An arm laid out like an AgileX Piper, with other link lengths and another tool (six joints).
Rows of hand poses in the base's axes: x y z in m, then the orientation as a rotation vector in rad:
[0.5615, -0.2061, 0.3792, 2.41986, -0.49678, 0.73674]
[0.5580, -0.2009, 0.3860, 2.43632, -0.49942, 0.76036]
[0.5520, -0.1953, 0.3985, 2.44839, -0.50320, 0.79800]
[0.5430, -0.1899, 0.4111, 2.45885, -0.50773, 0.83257]
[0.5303, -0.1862, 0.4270, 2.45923, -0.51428, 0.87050]
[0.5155, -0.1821, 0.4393, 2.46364, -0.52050, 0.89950]
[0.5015, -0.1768, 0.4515, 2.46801, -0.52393, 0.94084]
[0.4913, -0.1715, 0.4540, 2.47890, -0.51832, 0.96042]
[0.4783, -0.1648, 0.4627, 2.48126, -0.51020, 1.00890]
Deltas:
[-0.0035, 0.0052, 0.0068, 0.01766, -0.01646, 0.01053]
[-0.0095, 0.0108, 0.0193, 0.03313, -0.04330, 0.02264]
[-0.0185, 0.0162, 0.0319, 0.04746, -0.06807, 0.03291]
[-0.0312, 0.0199, 0.0478, 0.05411, -0.09626, 0.03946]
[-0.0460, 0.0240, 0.0601, 0.06358, -0.11769, 0.04519]
[-0.0600, 0.0293, 0.0723, 0.07389, -0.14701, 0.05611]
[-0.0702, 0.0346, 0.0748, 0.08434, -0.15844, 0.06867]
[-0.0832, 0.0413, 0.0835, 0.09064, -0.19006, 0.08801]

